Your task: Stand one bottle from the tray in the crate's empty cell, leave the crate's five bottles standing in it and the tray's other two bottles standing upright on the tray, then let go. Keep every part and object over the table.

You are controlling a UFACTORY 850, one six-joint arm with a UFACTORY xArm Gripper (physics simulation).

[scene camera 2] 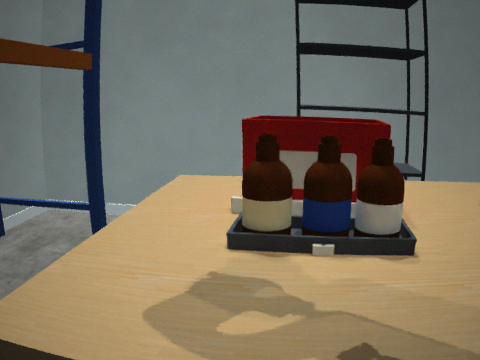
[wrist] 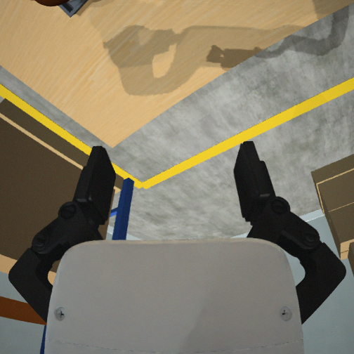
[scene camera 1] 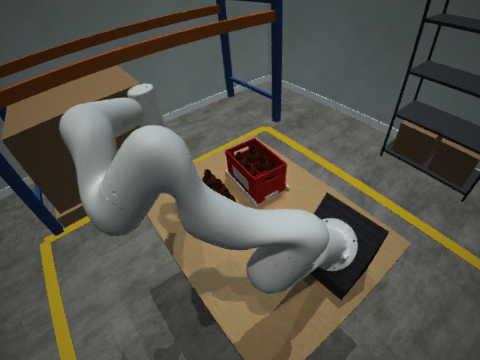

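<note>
Three brown bottles stand upright in a row on the dark tray [scene camera 2: 270, 243]: one with a cream label [scene camera 2: 267, 200], one with a blue label [scene camera 2: 327, 200] and one with a white label [scene camera 2: 379, 200]. The red crate [scene camera 2: 315, 131] [scene camera 1: 270, 187] stands behind the tray; brown bottle tops [scene camera 1: 262, 162] show inside it, but its cells are too small to tell apart. A corner of the tray [wrist: 75, 6] shows at the top left of the wrist view. My gripper [wrist: 172, 157] is open and empty, away from the bottles; the arm hides it in scene camera 1.
The arm's black base block [scene camera 1: 367, 240] stands on the wooden table [scene camera 1: 395, 245] [scene camera 2: 125, 280]. An orange and blue rack [scene camera 1: 276, 65] and a large cardboard box [scene camera 1: 45, 170] stand beyond the table. A dark shelf unit [scene camera 1: 450, 72] stands farther off.
</note>
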